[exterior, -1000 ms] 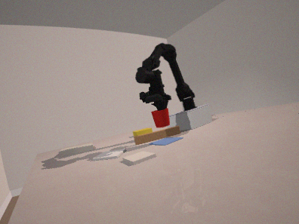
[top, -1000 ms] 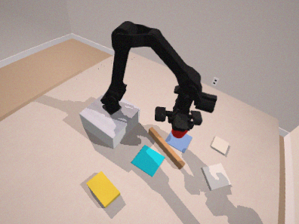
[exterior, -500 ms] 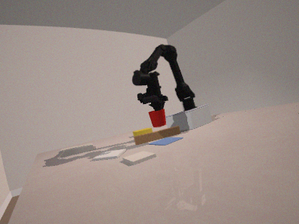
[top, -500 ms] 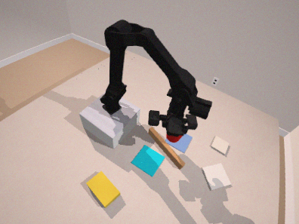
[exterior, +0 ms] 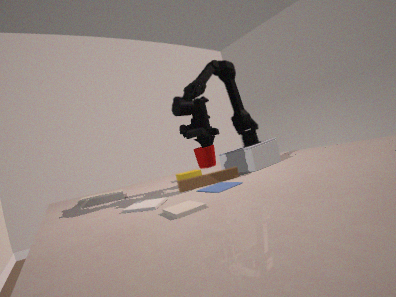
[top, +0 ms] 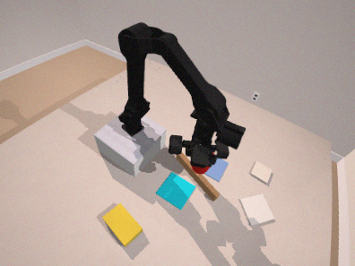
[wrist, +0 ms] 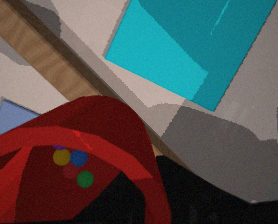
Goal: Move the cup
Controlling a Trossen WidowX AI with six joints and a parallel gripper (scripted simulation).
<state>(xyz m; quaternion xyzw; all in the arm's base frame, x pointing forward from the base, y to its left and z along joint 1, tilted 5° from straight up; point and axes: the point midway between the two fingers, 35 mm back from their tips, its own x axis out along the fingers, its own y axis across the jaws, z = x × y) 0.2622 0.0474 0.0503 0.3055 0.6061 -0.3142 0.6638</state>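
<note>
Now: the cyan pad 80 mm to the right of my gripper tip and 110 mm below it. From my gripper tip the other things lie so: brown wooden bar (20 mm ahead, 10 mm to the left, 90 mm below); then red cup (20 mm ahead, 20 mm to the left).
</note>
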